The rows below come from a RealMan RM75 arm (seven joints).
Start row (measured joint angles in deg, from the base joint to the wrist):
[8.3 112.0 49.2 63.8 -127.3 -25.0 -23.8]
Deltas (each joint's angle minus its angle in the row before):
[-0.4 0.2 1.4 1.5 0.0 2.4 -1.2]
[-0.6 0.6 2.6 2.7 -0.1 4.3 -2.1]
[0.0 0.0 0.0 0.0 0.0 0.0 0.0]
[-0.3 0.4 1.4 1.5 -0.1 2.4 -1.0]
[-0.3 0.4 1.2 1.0 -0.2 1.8 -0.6]
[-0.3 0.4 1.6 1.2 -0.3 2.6 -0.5]
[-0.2 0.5 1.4 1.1 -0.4 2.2 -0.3]
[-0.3 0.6 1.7 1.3 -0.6 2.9 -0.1]
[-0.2 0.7 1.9 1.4 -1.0 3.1 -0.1]
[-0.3 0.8 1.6 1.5 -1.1 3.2 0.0]
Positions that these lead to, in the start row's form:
[7.9 112.2 50.6 65.3 -127.3 -22.6 -25.0]
[7.3 112.8 53.2 68.0 -127.4 -18.3 -27.1]
[7.3 112.8 53.2 68.0 -127.4 -18.3 -27.1]
[7.0 113.2 54.6 69.5 -127.5 -15.9 -28.1]
[6.7 113.6 55.8 70.5 -127.7 -14.1 -28.7]
[6.4 114.0 57.4 71.7 -128.0 -11.5 -29.2]
[6.2 114.5 58.8 72.8 -128.4 -9.3 -29.5]
[5.9 115.1 60.5 74.1 -129.0 -6.4 -29.6]
[5.7 115.8 62.4 75.5 -130.0 -3.3 -29.7]
[5.4 116.6 64.0 77.0 -131.1 -0.1 -29.7]

